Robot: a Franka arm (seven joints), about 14 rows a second.
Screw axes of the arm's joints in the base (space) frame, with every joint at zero. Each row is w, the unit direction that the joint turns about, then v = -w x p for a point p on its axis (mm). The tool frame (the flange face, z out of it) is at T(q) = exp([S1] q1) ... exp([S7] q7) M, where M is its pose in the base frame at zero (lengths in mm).
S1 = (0, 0, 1, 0.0, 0.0, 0.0)
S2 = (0, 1, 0, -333.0, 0.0, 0.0)
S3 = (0, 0, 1, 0.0, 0.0, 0.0)
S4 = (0, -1, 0, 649.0, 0.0, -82.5)
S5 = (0, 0, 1, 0.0, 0.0, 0.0)
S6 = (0, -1, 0, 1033.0, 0.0, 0.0)
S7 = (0, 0, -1, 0.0, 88.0, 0.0)
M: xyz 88.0 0.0 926.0 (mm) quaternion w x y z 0 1 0 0
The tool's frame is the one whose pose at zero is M.
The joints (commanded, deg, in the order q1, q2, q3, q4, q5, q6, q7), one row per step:
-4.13 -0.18 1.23 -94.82 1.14 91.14 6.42
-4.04 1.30 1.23 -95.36 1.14 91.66 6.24
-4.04 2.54 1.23 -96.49 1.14 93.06 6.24
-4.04 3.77 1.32 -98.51 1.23 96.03 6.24
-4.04 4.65 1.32 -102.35 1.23 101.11 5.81
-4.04 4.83 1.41 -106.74 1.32 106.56 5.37
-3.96 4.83 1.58 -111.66 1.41 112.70 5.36
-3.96 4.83 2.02 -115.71 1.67 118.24 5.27
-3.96 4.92 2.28 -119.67 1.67 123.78 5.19
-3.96 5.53 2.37 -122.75 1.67 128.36 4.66
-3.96 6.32 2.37 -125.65 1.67 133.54 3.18
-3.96 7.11 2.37 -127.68 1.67 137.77 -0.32
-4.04 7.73 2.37 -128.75 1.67 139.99 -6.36
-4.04 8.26 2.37 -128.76 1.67 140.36 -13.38
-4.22 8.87 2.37 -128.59 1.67 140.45 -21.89
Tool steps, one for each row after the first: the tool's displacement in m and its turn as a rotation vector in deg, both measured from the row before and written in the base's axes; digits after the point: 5 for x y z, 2 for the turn. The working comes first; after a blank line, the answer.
Tool pose at each row, in the base's axes (x y z in m, rotation vector in deg; the steps are taken from these numbers as rounded here):
0.55163 -0.02583 0.58827 -178.29 14.62 5.52
0.55839 -0.02545 0.57022 -178.25 14.23 7.86
0.56442 -0.02589 0.55070 -178.17 14.29 9.37
0.57113 -0.02537 0.52592 -178.05 14.25 9.81
0.57517 -0.02578 0.49247 -178.09 13.75 9.24
0.57404 -0.02490 0.46224 -178.10 13.13 7.86
0.56960 -0.02236 0.43095 -178.11 12.97 5.96
0.56483 -0.01789 0.40647 -177.97 12.50 3.65
0.55853 -0.01547 0.38250 -178.03 12.16 1.33
0.55307 -0.01471 0.35963 -178.10 11.36 -0.06
0.54816 -0.01488 0.33805 -178.24 9.22 -2.42
0.54486 -0.01504 0.32216 -178.50 3.90 -4.69
0.54266 -0.01587 0.31204 -178.65 -5.32 -5.62
0.54304 -0.01590 0.30756 -178.19 -16.25 -5.47
0.54383 -0.01764 0.30315 -176.72 -29.16 -5.05

0.00676 0.00038 -0.01805 0.11 1.49 0.26
0.00603 -0.00044 -0.01952 0.08 0.97 -0.03
0.00671 0.00052 -0.02478 0.12 0.28 0.02
0.00404 -0.00041 -0.03345 0.02 -0.37 0.32
-0.00113 0.00088 -0.03023 0.05 -0.89 0.38
-0.00444 0.00254 -0.03129 -0.01 -1.22 0.09
-0.00477 0.00447 -0.02448 0.14 -1.50 0.27
-0.00630 0.00242 -0.02397 -0.10 -1.49 0.20
-0.00546 0.00076 -0.02287 -0.07 -0.90 0.50
-0.00491 -0.00017 -0.02158 -0.13 -1.53 1.36
-0.00330 -0.00016 -0.01589 -0.23 -1.49 3.40
-0.00220 -0.00083 -0.01012 -0.38 -0.66 5.90
0.00038 -0.00003 -0.00448 -0.41 0.01 7.00
0.00079 -0.00174 -0.00441 -0.44 0.15 8.31

